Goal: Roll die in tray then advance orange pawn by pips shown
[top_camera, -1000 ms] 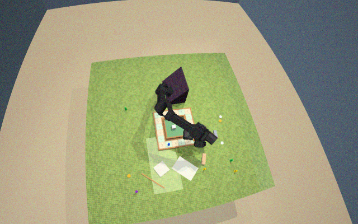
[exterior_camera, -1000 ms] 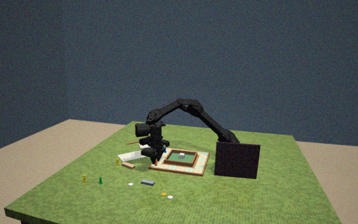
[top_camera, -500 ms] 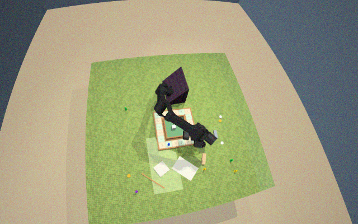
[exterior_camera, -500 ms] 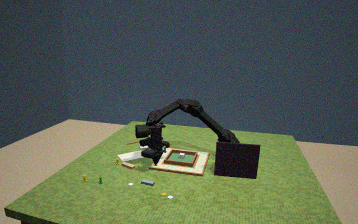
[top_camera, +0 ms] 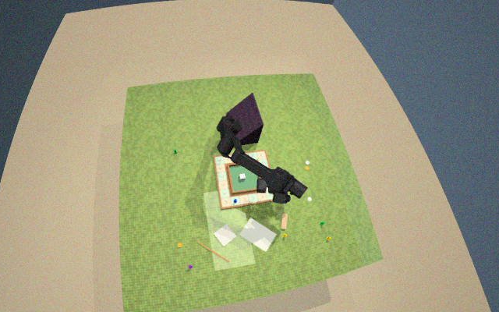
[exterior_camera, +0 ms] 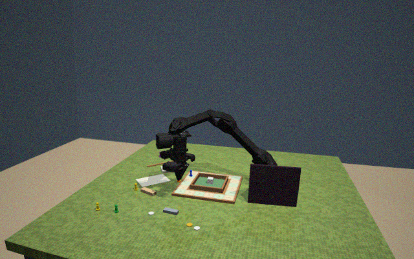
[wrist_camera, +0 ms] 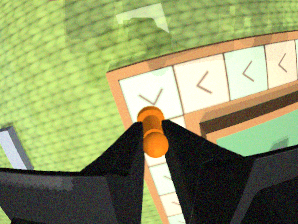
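Right now my gripper tip is 13 cm past the green tray, 10 cm to the left of it and 6 cm above it. Also, from my gripper tip: tan block: 14 cm ahead, 1 cm to the left, 6 cm below; orange pawn: 1 cm above; grey block: 17 cm to the left, 6 cm below.
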